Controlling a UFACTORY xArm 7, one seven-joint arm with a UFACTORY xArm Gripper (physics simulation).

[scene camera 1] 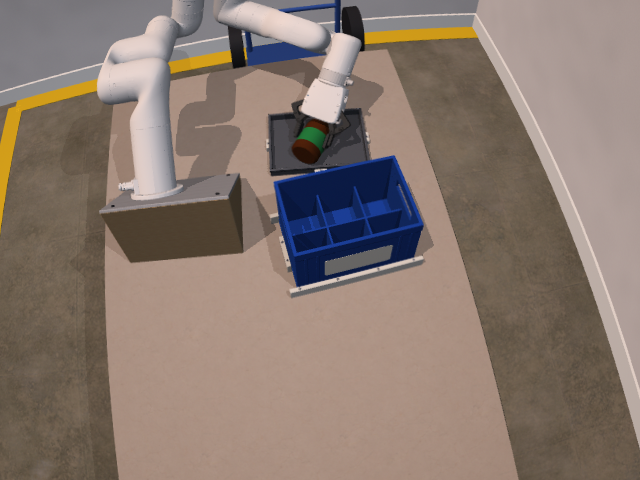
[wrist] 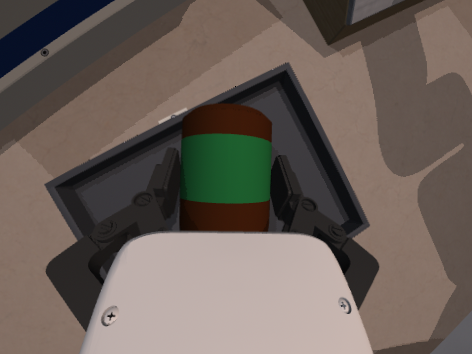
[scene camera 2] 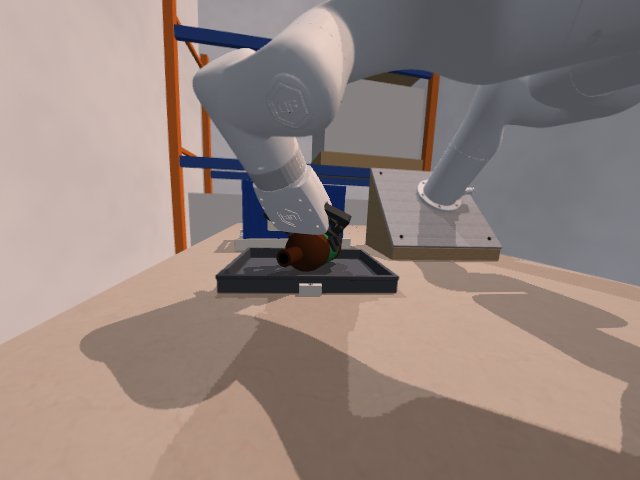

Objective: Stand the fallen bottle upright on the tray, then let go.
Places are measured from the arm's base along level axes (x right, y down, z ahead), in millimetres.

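Where they show: gripper, fingertip midpoint: (scene camera 1: 310, 142) (wrist: 227, 165); arm's base at its link origin: (scene camera 1: 157, 193) (scene camera 2: 437, 196).
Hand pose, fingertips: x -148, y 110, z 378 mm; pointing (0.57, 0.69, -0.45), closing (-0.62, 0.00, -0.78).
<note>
Each offset is from my fingertips to the top centre of the thing.
The brown bottle with a green band {dx -30, dy -31, dz +23 mm} (scene camera 1: 311, 138) (scene camera 2: 307, 252) (wrist: 225, 168) lies on its side in the shallow dark tray (scene camera 1: 270, 149) (scene camera 2: 258, 285) (wrist: 328, 145). In scene camera 2 its neck points toward the camera and left; in scene camera 1 its base faces the blue crate. My gripper (scene camera 1: 313, 135) (wrist: 227, 165) reaches down over the tray at a slant and is shut on the bottle, with one finger on each side of the green band. The gripper body hides the neck in the wrist view, and one finger is mostly hidden in scene camera 2.
A blue divided crate {dx +271, dy -127, dz +30 mm} (scene camera 1: 310, 266) (scene camera 2: 253, 211) stands close beside the tray, with pale rails {dx +370, dy +18, dz +36 mm} (scene camera 1: 356, 276) along its edges. The arm's slanted base block (scene camera 1: 180, 232) (scene camera 2: 439, 227) stands to one side. An orange and blue rack (scene camera 2: 174, 129) and a blue cart (scene camera 1: 286, 54) are beyond.
</note>
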